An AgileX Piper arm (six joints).
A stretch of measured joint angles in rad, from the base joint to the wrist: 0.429 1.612 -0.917 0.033 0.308 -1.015; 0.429 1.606 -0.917 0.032 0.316 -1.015; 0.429 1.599 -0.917 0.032 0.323 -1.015; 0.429 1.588 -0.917 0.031 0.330 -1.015; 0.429 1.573 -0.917 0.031 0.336 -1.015; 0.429 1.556 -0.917 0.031 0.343 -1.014; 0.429 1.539 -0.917 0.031 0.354 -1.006; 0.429 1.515 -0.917 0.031 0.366 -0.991; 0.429 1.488 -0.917 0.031 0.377 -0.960; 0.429 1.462 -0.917 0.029 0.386 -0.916; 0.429 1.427 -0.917 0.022 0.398 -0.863
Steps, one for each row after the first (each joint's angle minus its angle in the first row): 0.000 -0.006 0.000 -0.001 0.008 0.000; 0.000 -0.013 0.000 -0.001 0.015 0.000; 0.000 -0.024 0.000 -0.002 0.022 0.000; 0.000 -0.039 0.000 -0.002 0.028 0.000; 0.000 -0.056 0.000 -0.002 0.035 0.001; 0.000 -0.073 0.000 -0.002 0.046 0.009; 0.000 -0.097 0.000 -0.002 0.058 0.024; 0.000 -0.124 0.000 -0.002 0.069 0.055; 0.000 -0.150 0.000 -0.004 0.078 0.099; 0.000 -0.185 0.000 -0.011 0.090 0.152
